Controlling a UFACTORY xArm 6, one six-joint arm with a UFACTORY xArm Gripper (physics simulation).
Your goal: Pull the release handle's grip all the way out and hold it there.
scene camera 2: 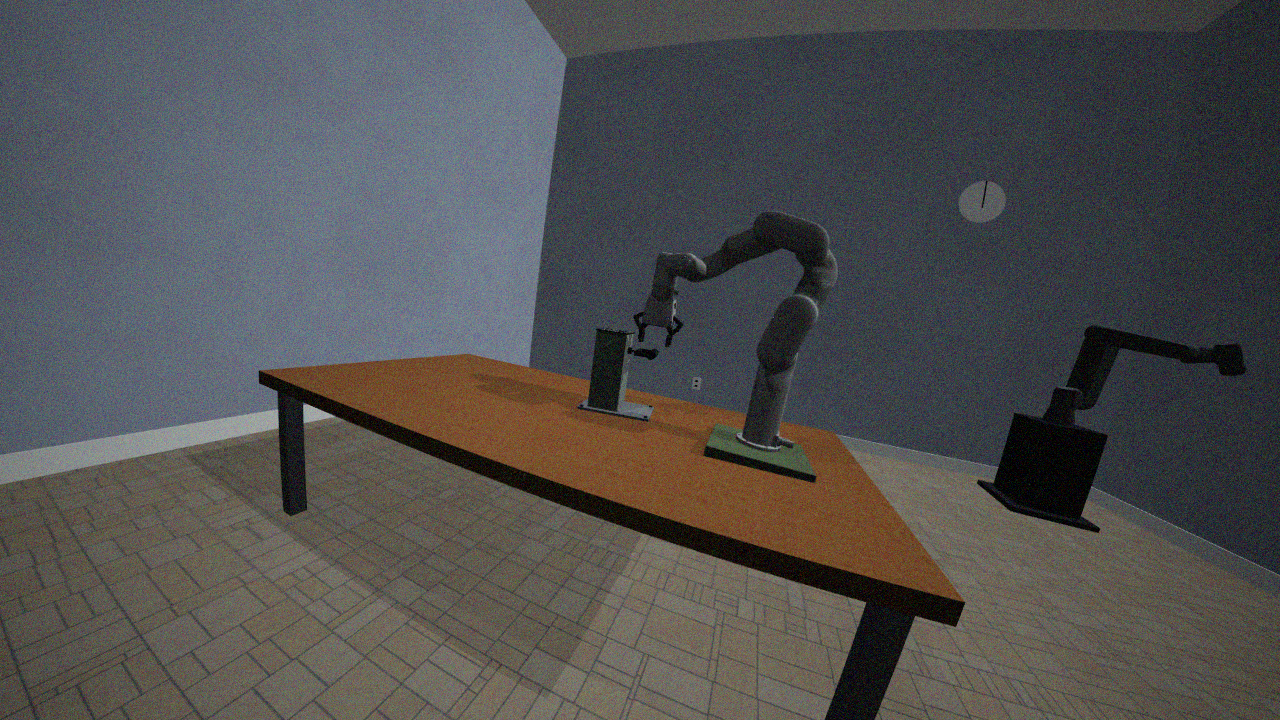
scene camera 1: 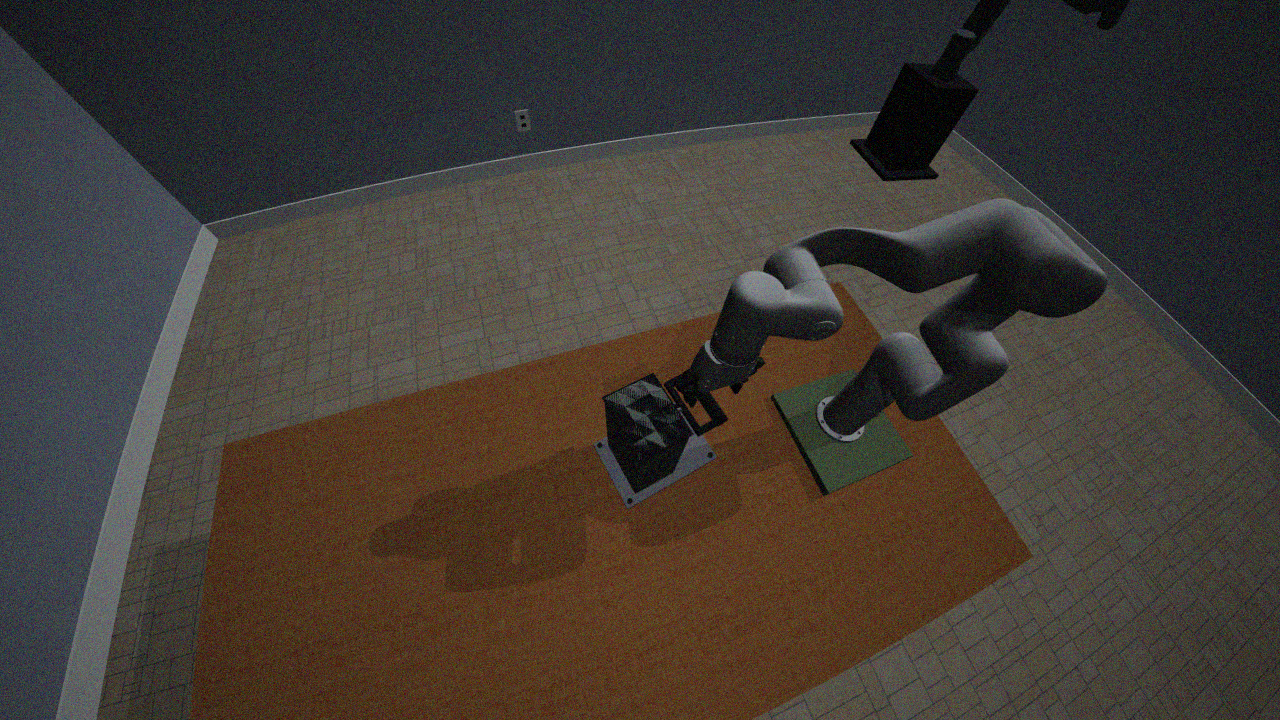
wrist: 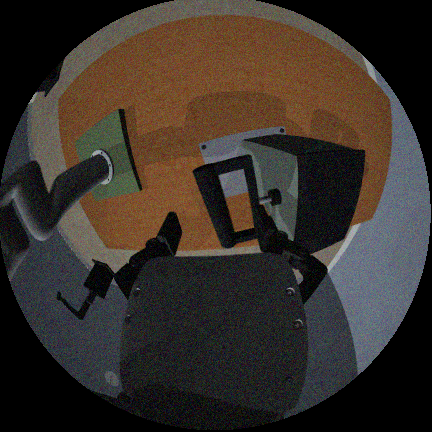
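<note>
The release handle is a black rectangular frame (scene camera 1: 717,411) (scene camera 2: 644,353) (wrist: 215,207) on a short shaft (wrist: 265,201), standing off the side of a dark box-shaped housing (scene camera 1: 644,438) (scene camera 2: 610,371) (wrist: 330,195). The housing stands upright on a grey base plate (scene camera 2: 640,411) (wrist: 220,150). A small gap shows between the frame's inner bar and the housing face. My gripper (scene camera 1: 712,395) (scene camera 2: 655,340) (wrist: 215,218) is open and empty, pointing down just above the handle. In the wrist view the outer grip bar shows between the spread fingers, and the right finger overlaps the frame's inner bar.
The orange-brown table (scene camera 1: 402,626) (scene camera 2: 537,447) bears the housing and my arm's green base (scene camera 1: 832,465) (scene camera 2: 760,461) (wrist: 95,135). The housing wall is close beside my right finger in the wrist view. A second, black arm's pedestal (scene camera 1: 921,116) (scene camera 2: 1047,465) stands on the floor away from the table.
</note>
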